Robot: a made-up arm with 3 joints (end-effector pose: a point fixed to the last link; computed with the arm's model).
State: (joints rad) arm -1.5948 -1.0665 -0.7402
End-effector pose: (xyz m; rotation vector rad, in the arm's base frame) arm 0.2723 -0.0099 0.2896 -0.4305 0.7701 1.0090
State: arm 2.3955 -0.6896 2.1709
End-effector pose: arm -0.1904 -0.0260 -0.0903 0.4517 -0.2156 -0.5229
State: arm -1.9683 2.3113 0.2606
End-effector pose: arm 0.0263 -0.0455 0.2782 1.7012 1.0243 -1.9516
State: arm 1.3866 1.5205 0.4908
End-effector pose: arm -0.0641 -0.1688 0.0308 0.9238 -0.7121 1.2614
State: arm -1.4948 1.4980 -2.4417
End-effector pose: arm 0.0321 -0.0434 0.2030 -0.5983 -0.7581 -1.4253
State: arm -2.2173 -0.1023 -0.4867
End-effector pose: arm 0.2841 -0.1156 0.1228 -0.0252 1.7289 0.1135
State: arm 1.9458 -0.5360 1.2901
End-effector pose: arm -0.2827 -0.0307 -0.0401 0.0257 -0.6397 -0.5449
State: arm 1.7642 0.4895 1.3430
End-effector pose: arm -0.2115 -0.1850 0.0373 0.0085 -0.4127 0.4930
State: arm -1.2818 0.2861 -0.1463
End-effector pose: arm 0.1659 -0.1518 0.3492 0.2282 1.1274 -0.1978
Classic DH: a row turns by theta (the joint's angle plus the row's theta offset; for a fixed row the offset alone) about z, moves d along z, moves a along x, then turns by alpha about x. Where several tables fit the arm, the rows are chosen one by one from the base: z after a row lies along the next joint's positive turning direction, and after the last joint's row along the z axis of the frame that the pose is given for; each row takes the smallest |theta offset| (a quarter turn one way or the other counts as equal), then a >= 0, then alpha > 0; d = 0 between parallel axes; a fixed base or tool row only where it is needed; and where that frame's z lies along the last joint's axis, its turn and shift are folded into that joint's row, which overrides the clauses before.
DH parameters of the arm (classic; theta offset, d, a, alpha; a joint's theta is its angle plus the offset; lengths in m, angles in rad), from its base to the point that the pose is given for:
base (fixed): 0 0.143 0 1.5708
joint 1: 1.5708 0.018 0.142 1.5708
joint 2: 0 -0.083 0.085 1.5708
joint 3: -1.5708 -0.107 0.063 -1.5708
tool (fixed): 3.1416 0.035 0 0

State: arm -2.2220 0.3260 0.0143
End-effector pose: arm 0.2650 -0.1581 0.1240 0.1822 2.2125 -0.3613
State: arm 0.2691 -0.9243 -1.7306
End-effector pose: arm -0.1669 -0.0687 0.3436 -0.8087 -1.8344 0.7248
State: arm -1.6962 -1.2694 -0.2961
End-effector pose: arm 0.2909 0.0458 0.2610 -0.7423 1.1949 1.1463
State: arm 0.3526 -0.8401 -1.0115
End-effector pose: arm -0.2252 -0.0521 0.3320 -0.8566 -1.2778 0.2929
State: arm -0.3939 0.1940 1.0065
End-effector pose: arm 0.0252 -0.1533 0.4307 0.2010 1.3957 0.0636
